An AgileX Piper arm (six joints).
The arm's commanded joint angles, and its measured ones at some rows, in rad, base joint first. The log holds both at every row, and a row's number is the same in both.
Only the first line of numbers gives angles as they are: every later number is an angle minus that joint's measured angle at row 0.
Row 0, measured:
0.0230 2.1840 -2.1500 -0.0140 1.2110 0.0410
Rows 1 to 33, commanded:
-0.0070 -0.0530 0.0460 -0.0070 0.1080 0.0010
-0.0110 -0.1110 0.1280 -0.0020 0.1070 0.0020
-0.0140 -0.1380 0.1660 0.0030 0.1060 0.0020
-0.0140 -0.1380 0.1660 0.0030 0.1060 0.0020
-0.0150 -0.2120 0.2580 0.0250 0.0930 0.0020
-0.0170 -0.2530 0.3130 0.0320 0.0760 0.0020
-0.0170 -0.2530 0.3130 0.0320 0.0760 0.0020
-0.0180 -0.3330 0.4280 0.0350 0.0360 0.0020
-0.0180 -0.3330 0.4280 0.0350 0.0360 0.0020
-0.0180 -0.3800 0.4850 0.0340 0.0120 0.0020
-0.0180 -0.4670 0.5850 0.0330 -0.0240 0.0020
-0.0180 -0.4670 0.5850 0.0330 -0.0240 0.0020
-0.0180 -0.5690 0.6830 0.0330 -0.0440 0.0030
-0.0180 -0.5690 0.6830 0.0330 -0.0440 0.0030
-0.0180 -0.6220 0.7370 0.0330 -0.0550 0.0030
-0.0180 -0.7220 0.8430 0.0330 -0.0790 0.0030
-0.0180 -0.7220 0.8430 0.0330 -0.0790 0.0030
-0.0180 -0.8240 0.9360 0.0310 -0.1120 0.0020
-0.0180 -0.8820 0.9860 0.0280 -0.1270 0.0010
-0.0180 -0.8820 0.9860 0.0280 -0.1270 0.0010
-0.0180 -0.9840 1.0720 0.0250 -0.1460 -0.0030
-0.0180 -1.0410 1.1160 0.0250 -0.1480 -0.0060
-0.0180 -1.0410 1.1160 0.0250 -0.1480 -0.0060
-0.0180 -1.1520 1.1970 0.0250 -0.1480 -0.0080
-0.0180 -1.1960 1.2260 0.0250 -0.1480 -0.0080
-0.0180 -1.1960 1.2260 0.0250 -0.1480 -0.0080
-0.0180 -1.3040 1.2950 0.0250 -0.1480 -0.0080
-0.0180 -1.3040 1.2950 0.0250 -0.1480 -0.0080
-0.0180 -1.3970 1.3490 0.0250 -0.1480 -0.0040
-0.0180 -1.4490 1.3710 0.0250 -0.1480 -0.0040
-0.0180 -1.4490 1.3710 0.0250 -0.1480 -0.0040
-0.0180 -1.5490 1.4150 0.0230 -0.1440 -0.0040
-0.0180 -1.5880 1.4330 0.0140 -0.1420 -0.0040
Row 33, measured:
-0.0110 -1.4750 1.3800 0.0280 -0.1370 0.0000
